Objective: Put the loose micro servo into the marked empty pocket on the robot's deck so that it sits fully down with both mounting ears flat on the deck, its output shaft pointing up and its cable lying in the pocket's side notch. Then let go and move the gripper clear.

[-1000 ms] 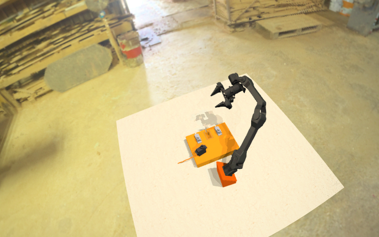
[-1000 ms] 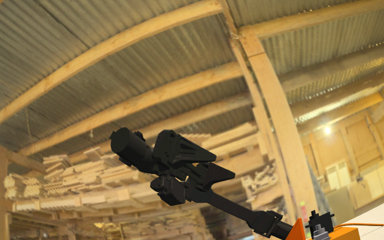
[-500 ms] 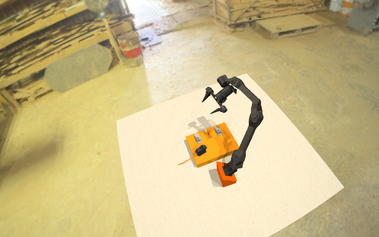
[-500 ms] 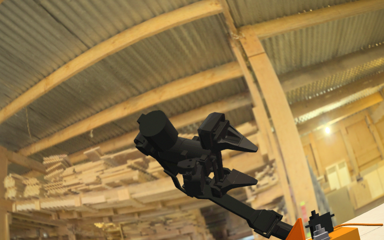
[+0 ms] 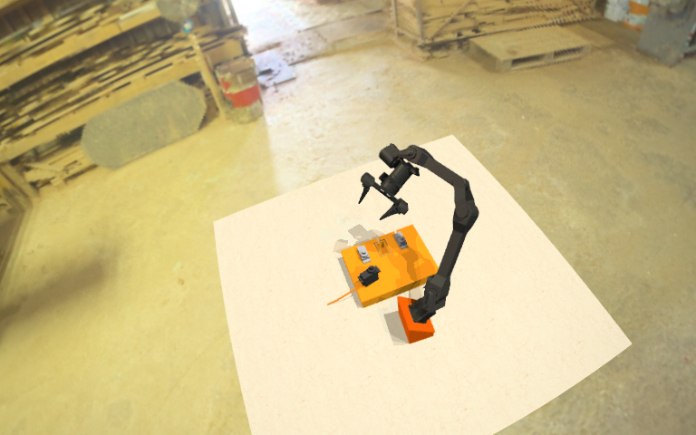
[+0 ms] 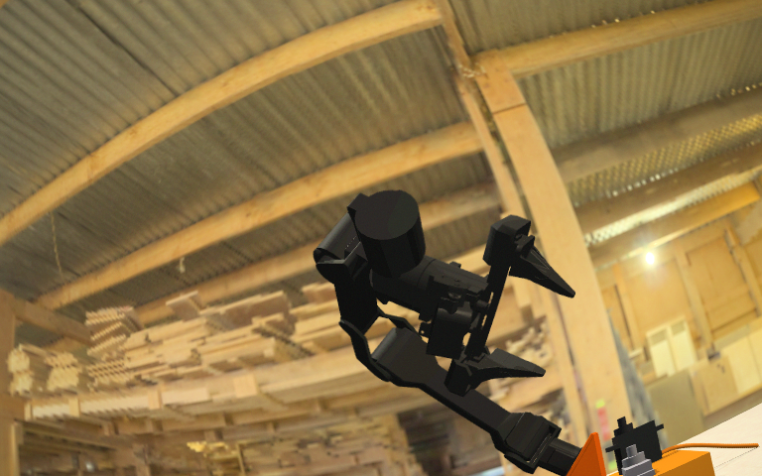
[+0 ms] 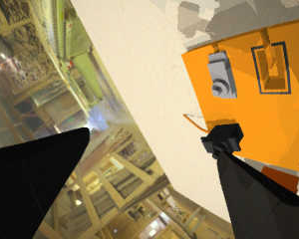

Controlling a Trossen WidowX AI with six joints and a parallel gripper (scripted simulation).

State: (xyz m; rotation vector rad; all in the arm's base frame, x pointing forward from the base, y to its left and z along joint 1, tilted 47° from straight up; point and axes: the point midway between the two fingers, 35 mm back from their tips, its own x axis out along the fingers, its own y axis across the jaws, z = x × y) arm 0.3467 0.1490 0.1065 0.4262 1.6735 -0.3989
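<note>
My gripper tip is now 21 cm above the orange deck, 13 cm past it and 3 cm to the left of it.
</note>
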